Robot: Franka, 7 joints.
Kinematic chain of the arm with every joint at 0, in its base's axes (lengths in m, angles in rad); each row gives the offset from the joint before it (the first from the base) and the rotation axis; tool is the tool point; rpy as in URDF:
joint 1: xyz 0 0 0.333 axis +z
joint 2: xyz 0 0 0 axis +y
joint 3: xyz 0 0 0.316 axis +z
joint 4: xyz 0.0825 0 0 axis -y
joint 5: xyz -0.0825 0 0.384 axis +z
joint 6: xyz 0 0 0 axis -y
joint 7: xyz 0.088 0 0 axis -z
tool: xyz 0 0 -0.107 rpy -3.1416 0 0
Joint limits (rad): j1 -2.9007..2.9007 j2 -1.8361..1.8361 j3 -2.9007..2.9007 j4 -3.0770..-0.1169 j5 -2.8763..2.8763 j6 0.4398..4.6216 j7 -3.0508..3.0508
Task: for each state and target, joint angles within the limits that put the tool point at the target. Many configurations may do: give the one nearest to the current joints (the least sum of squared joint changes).
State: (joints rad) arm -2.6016 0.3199 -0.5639 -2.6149 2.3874 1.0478 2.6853
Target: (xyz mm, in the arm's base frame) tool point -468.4 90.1 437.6
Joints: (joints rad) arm -2.7799 0.0168 -0.7445 -2.5047 2.4313 0.9477 2.6853
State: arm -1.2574 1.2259 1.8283 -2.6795 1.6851 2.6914 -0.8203
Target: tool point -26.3 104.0 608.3
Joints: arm -1.0284 1.8361 2.7077 -3.0107 1.5690 1.9058 -0.8203
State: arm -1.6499 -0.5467 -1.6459 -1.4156 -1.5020 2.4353 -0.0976
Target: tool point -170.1 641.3 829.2
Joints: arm -2.0398 -0.6454 -1.7753 -0.9299 -1.5086 2.4141 -0.0976
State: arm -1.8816 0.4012 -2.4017 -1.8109 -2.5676 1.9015 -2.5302
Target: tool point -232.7 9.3 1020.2
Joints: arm -1.6910 0.9291 -2.6490 -1.6617 -2.5363 1.7581 -2.5302
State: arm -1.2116 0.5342 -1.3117 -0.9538 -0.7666 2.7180 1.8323
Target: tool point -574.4 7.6 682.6
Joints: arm -1.4763 0.4599 -1.9091 -1.7668 -0.7558 2.3581 1.8323
